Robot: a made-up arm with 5 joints.
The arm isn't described. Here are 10 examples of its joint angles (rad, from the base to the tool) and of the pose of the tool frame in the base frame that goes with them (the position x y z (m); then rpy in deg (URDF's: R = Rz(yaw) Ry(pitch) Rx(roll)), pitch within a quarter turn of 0, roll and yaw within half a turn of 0).
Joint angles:
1: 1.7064 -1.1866 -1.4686 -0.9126 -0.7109
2: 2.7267 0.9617 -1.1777 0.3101 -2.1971
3: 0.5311 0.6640 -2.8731 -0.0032 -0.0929
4: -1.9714 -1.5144 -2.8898 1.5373 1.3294
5: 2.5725 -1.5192 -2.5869 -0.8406 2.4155
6: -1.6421 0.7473 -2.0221 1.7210 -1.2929
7: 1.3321 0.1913 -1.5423 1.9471 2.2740
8: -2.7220 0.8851 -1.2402 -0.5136 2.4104
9: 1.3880 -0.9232 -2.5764 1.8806 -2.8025
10: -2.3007 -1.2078 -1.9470 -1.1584 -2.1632
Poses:
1: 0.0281 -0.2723 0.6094 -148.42 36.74 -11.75
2: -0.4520 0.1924 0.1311 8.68 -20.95 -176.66
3: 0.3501 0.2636 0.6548 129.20 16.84 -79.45
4: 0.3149 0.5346 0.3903 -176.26 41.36 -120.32
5: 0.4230 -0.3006 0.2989 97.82 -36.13 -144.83
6: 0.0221 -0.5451 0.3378 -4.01 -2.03 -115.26
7: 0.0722 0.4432 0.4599 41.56 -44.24 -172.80
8: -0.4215 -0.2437 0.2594 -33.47 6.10 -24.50
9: -0.0644 -0.2583 0.7567 -99.22 -22.92 -160.99
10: 0.3032 0.2744 0.5391 94.75 65.95 -53.98
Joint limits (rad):
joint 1: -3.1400..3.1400
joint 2: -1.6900..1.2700
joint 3: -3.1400..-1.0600
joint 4: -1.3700..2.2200
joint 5: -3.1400..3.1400
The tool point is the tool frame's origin. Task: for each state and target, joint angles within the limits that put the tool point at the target. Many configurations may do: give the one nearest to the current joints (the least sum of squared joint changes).
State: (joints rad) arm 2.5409 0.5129 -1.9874 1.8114 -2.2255
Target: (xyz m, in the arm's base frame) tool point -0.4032 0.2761 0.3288
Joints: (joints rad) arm 2.5345 0.5675 -1.6876 1.9551 -2.2159
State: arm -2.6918 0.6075 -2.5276 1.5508 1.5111
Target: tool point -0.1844 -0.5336 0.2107
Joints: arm -2.0447 0.9988 -2.0983 1.7418 1.4897
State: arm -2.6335 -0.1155 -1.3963 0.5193 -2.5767
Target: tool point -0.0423 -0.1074 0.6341
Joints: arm -2.3429 -0.6962 -1.0600 1.2282 -2.5071
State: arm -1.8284 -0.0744 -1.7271 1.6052 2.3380
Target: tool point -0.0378 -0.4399 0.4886
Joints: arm -1.8374 0.2342 -1.6245 1.6212 2.3425
